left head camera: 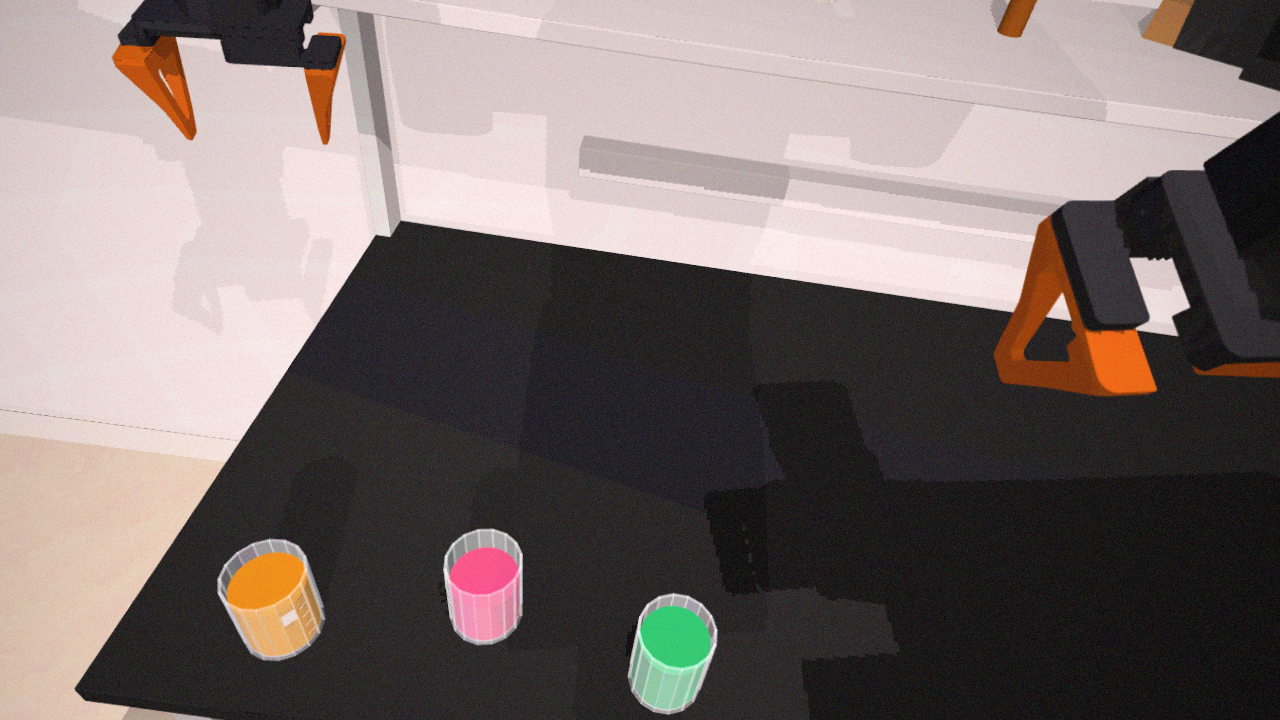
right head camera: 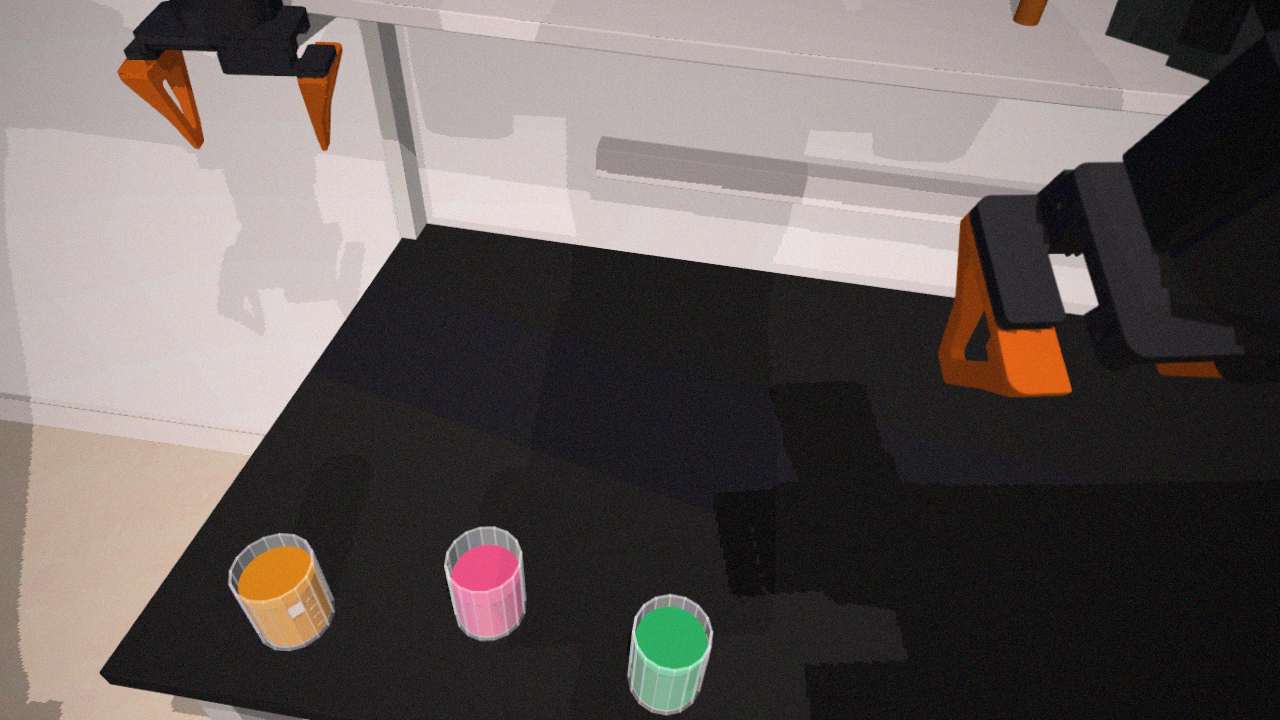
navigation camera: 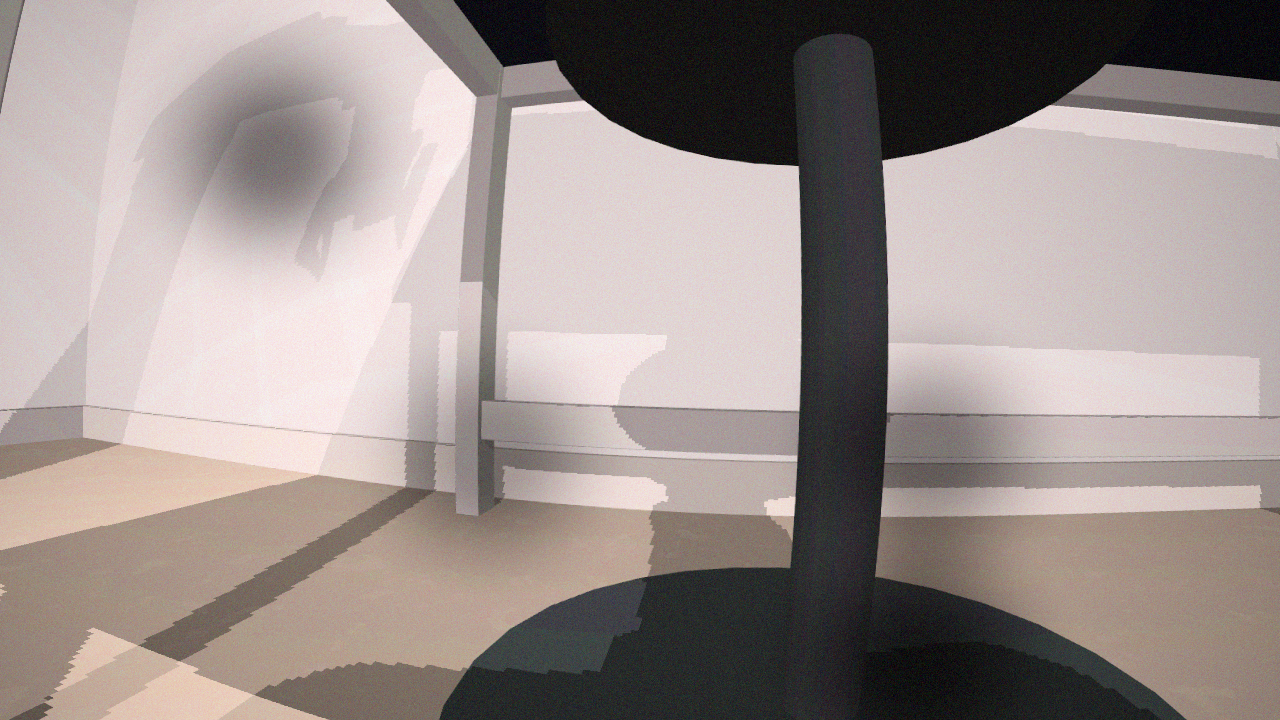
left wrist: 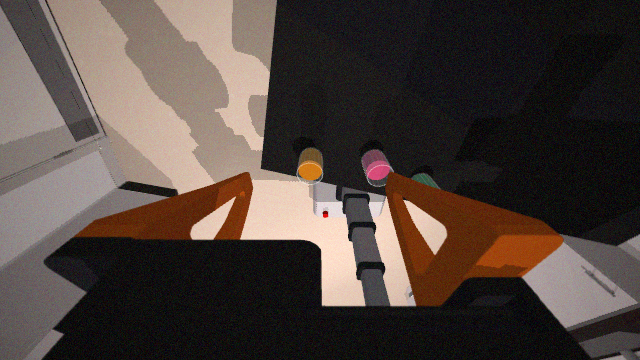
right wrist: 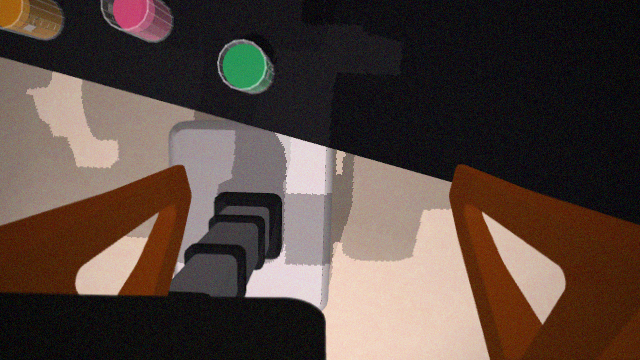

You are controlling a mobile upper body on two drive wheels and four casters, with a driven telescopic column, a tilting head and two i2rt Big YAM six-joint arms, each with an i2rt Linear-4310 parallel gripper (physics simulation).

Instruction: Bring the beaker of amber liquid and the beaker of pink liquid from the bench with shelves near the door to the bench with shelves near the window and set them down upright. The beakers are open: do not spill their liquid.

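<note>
The beaker of amber liquid (left head camera: 273,604) (right head camera: 284,598) (left wrist: 310,167) (right wrist: 37,20) stands upright near the left front corner of the black bench top (left head camera: 429,358) (right head camera: 447,358). The beaker of pink liquid (left head camera: 484,591) (right head camera: 486,586) (left wrist: 376,167) (right wrist: 140,17) stands upright to its right. My left gripper (left head camera: 259,141) (right head camera: 262,147) (left wrist: 319,179) is open and empty, high beyond the beakers at the far left. My right gripper (right wrist: 320,180) is open and empty, above the right part of the bench; its farther finger is partly hidden in the head views.
A beaker of green liquid (left head camera: 673,658) (right head camera: 670,658) (right wrist: 244,66) stands to the right of the pink one. A shelf (left head camera: 716,53) with a grey post (left head camera: 371,134) rises behind the bench. The navigation camera shows a round stool or stand with a dark column (navigation camera: 841,313).
</note>
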